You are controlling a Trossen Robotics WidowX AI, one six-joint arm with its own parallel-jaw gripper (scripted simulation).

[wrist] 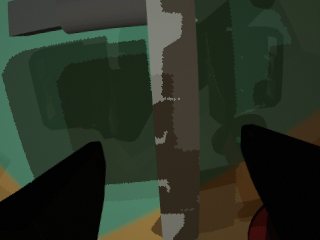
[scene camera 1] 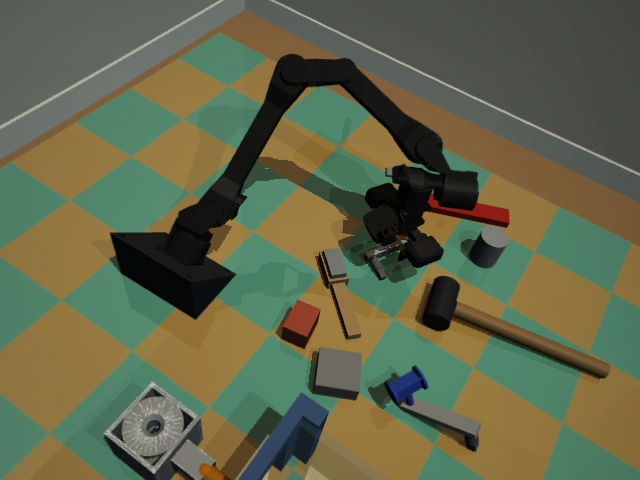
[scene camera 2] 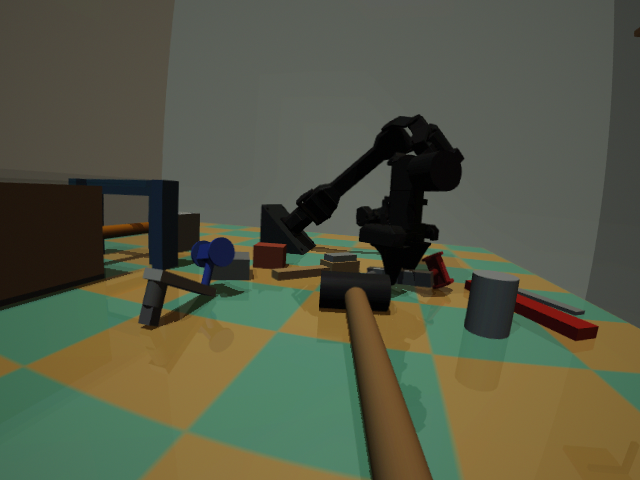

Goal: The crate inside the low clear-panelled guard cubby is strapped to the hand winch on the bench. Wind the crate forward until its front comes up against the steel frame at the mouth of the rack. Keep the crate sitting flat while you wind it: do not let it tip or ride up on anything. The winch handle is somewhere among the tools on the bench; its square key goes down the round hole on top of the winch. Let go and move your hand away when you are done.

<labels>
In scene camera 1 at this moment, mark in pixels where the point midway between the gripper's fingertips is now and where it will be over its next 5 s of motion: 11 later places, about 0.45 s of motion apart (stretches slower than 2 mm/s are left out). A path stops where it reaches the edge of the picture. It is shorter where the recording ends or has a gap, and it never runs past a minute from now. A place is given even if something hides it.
The gripper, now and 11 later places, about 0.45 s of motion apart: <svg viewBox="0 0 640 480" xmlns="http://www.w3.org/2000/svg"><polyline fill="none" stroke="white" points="393,250 392,249 404,224 407,211 409,223 401,261 378,299 336,331 278,358 222,372 167,372 155,372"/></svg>
</labels>
